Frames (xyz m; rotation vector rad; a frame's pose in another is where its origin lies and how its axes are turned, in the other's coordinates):
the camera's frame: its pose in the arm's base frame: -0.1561 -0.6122 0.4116 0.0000 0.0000 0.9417
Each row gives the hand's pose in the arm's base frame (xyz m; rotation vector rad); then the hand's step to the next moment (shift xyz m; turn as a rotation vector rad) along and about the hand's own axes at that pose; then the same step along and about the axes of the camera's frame.
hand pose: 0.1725 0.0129 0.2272 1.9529 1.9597 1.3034
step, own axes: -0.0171 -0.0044 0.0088 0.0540 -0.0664 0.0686
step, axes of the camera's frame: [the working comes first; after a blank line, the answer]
step, axes of the arm's base frame: 0.0049 -0.0095 -0.0166 -0.0208 0.0915 -0.0568

-0.0048 -0.0096 -0.0166 0.0618 0.0707 -0.0568
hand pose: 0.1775 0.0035 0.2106 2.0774 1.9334 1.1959
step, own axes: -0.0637 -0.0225 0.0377 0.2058 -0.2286 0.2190
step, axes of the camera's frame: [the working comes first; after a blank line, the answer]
step, axes of the arm's base frame: 0.0084 -0.0339 -0.0690 -0.0831 0.3248 -0.1738

-0.0225 -0.0267 -0.0690 0.2137 0.2583 -0.1738
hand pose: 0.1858 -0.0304 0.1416 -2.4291 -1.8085 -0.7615
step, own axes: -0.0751 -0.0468 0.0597 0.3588 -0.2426 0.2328
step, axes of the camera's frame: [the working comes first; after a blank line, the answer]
step, axes of the arm's base frame: -0.0362 -0.0342 -0.0944 -0.0585 0.4706 -0.1300

-0.0489 0.0091 -0.0944 0.3461 0.3242 -0.1300
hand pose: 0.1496 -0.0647 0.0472 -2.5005 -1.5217 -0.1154
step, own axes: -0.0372 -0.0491 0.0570 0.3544 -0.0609 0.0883
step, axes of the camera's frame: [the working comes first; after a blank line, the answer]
step, axes of the arm's base frame: -0.0631 0.0020 -0.0553 0.1065 0.3543 -0.0152

-0.0355 0.0523 -0.0553 0.3491 0.1224 -0.0152
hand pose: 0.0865 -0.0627 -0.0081 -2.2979 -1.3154 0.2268
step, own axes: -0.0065 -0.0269 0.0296 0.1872 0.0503 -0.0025
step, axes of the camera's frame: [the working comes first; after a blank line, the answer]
step, axes of the arm's base frame: -0.0350 0.0154 -0.0134 0.1377 0.1364 -0.0050

-0.0081 0.0374 -0.0134 0.1913 -0.0311 -0.0050
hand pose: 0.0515 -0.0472 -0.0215 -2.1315 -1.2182 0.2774
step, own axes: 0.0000 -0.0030 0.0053 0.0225 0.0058 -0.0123
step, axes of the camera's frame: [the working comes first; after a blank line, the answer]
step, axes of the arm's base frame: -0.0046 0.0034 -0.0021 0.0221 0.0112 0.0087

0.0000 0.0057 -0.0021 0.0221 -0.0113 0.0087
